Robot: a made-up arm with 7 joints. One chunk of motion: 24 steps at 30 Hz.
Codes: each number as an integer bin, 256 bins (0 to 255) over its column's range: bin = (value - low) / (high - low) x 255, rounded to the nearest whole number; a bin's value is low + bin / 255 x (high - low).
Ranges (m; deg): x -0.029..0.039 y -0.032..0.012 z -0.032..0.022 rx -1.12..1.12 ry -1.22..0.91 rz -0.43..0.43
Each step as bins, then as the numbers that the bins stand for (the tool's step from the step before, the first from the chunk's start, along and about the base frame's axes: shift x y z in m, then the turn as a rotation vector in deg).
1 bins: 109 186 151 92 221 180
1 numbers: 0.00007 0.00009 -0.00002 -0.312 0.626 0.177
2 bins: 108 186 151 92 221 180
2 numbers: -0.00020 0.00009 -0.00002 -0.312 0.626 0.177
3 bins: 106 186 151 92 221 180
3 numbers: -0.00073 0.00009 -0.00002 -0.312 0.626 0.177
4 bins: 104 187 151 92 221 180
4 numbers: -0.00127 0.00027 -0.00002 -0.312 0.626 0.177
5 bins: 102 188 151 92 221 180
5 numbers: -0.00180 0.00044 -0.00002 -0.312 0.626 0.177
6 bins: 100 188 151 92 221 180
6 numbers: -0.00233 0.00044 -0.00002 -0.312 0.626 0.177
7 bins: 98 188 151 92 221 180
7 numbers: -0.00287 0.00044 -0.00002 -0.312 0.626 0.177
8 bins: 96 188 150 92 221 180
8 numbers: -0.00340 0.00044 -0.00024 -0.312 0.626 0.177
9 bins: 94 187 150 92 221 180
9 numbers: -0.00393 0.00027 -0.00024 -0.312 0.626 0.177
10 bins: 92 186 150 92 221 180
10 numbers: -0.00447 0.00009 -0.00024 -0.312 0.626 0.177
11 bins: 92 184 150 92 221 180
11 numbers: -0.00447 -0.00025 -0.00024 -0.312 0.626 0.177
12 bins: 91 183 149 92 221 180
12 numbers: -0.00473 -0.00042 -0.00045 -0.312 0.626 0.177
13 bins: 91 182 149 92 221 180
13 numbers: -0.00473 -0.00060 -0.00045 -0.312 0.626 0.177
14 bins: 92 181 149 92 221 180
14 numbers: -0.00447 -0.00077 -0.00045 -0.312 0.626 0.177
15 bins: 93 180 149 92 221 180
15 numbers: -0.00420 -0.00094 -0.00045 -0.312 0.626 0.177
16 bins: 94 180 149 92 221 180
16 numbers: -0.00393 -0.00094 -0.00045 -0.312 0.626 0.177
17 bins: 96 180 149 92 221 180
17 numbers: -0.00340 -0.00094 -0.00045 -0.312 0.626 0.177
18 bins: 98 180 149 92 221 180
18 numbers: -0.00287 -0.00094 -0.00045 -0.312 0.626 0.177
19 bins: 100 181 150 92 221 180
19 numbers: -0.00233 -0.00077 -0.00024 -0.312 0.626 0.177
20 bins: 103 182 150 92 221 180
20 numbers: -0.00153 -0.00060 -0.00024 -0.312 0.626 0.177
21 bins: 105 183 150 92 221 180
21 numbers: -0.00100 -0.00042 -0.00024 -0.312 0.626 0.177
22 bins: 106 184 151 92 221 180
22 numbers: -0.00073 -0.00025 -0.00002 -0.312 0.626 0.177
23 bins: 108 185 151 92 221 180
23 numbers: -0.00020 -0.00008 -0.00002 -0.312 0.626 0.177
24 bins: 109 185 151 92 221 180
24 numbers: 0.00007 -0.00008 -0.00002 -0.312 0.626 0.177
